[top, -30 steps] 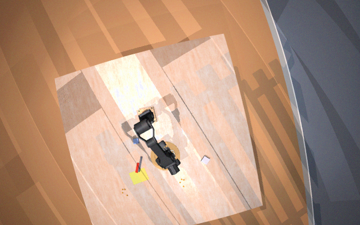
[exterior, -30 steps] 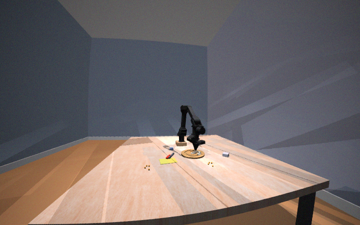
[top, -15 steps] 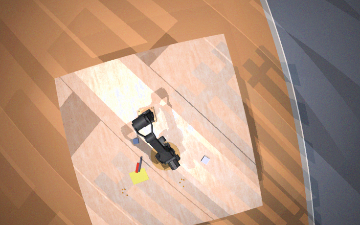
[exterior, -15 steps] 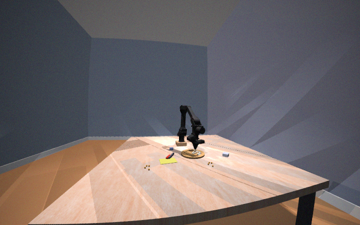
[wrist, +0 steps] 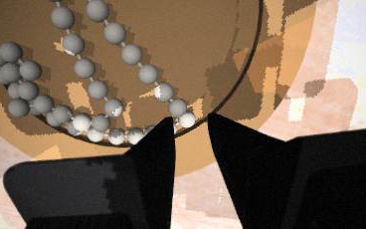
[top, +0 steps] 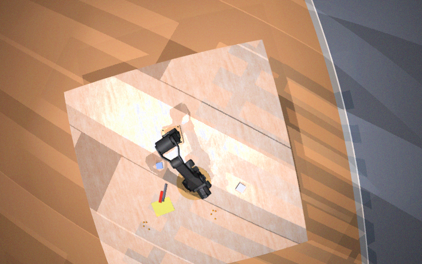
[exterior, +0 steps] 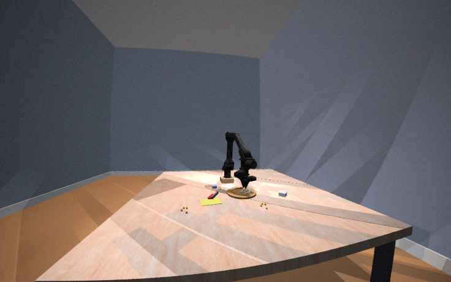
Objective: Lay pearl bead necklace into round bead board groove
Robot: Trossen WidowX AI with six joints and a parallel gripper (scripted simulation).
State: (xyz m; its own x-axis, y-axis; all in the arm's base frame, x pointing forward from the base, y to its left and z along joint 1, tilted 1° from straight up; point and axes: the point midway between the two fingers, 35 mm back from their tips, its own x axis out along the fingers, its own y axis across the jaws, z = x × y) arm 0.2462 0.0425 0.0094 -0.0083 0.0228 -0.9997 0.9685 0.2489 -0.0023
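My gripper tip is now 50 mm to the left of the round bead board, 50 mm short of it and 10 mm above it. The rest, counted from my gripper tip: grey block (190 mm to the left, 180 mm ahead); blue block (190 mm to the right, 130 mm behind, 10 mm below); red marker (250 mm to the right, 40 mm ahead, 10 mm below).
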